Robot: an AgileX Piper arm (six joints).
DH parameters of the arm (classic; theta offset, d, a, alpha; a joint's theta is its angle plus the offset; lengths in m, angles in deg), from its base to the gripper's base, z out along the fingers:
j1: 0 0.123 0 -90
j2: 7.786 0 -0.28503 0
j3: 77.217 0 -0.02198 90
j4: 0 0.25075 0 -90
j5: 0 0 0 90
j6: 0 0.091 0 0
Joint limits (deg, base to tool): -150..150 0..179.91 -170..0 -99.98..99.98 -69.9..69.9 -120..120
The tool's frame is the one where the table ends.
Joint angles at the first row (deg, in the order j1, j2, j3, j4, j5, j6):
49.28 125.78 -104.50 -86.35 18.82 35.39
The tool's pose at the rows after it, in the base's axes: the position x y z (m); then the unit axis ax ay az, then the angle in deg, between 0 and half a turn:
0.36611, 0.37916, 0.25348, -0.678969, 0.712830, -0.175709, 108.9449
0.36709, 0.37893, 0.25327, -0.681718, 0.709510, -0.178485, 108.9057
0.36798, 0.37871, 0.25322, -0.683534, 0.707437, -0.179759, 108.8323
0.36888, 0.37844, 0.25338, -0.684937, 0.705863, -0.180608, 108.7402
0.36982, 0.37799, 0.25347, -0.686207, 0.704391, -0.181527, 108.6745
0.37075, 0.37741, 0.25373, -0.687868, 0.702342, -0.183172, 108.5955
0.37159, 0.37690, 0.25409, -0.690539, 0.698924, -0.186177, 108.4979
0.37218, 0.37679, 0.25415, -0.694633, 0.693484, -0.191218, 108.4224
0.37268, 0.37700, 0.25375, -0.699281, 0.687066, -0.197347, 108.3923
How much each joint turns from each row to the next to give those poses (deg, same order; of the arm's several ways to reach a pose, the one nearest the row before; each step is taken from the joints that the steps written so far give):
-0.13 0.20 -0.12 -0.50 -0.25 -0.44
-0.12 0.11 -0.11 -0.39 -0.16 -0.13
-0.12 0.09 -0.11 -0.31 -0.18 -0.01
-0.12 0.07 -0.13 -0.22 -0.19 -0.03
-0.14 0.05 -0.08 -0.23 -0.19 -0.01
-0.15 0.02 -0.06 -0.33 -0.18 -0.01
-0.13 0.02 -0.04 -0.53 -0.16 0.00
-0.07 0.06 -0.05 -0.81 -0.08 0.00
-0.03 0.13 -0.06 -0.94 -0.02 0.00

